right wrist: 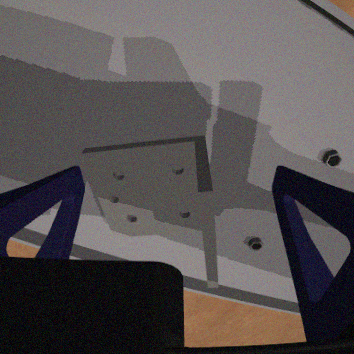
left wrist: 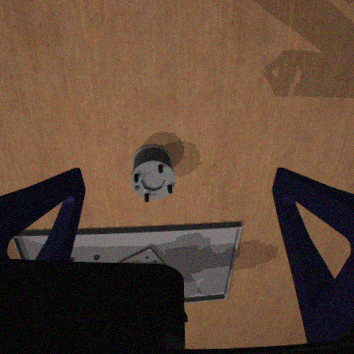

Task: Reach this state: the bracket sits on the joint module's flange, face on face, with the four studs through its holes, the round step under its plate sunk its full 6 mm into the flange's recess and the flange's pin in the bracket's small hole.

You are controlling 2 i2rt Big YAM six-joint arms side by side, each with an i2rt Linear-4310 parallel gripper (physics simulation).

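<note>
The joint module stands on the table in the left wrist view, its round grey flange facing up with four dark studs around a recess. The bracket lies in the tray, apart from the module. In the right wrist view its plate shows several holes, one of them smaller, and a dark edge runs along its right side. The round step does not show. My left gripper is open and empty, above and around the module's area. My right gripper is open above the bracket, with its fingers wide to either side and apart from it.
The grey tray has a dark raised rim and lies close to the module. Dark hex nuts lie in it, right of the bracket in the right wrist view. Arm shadows fall across tray and table.
</note>
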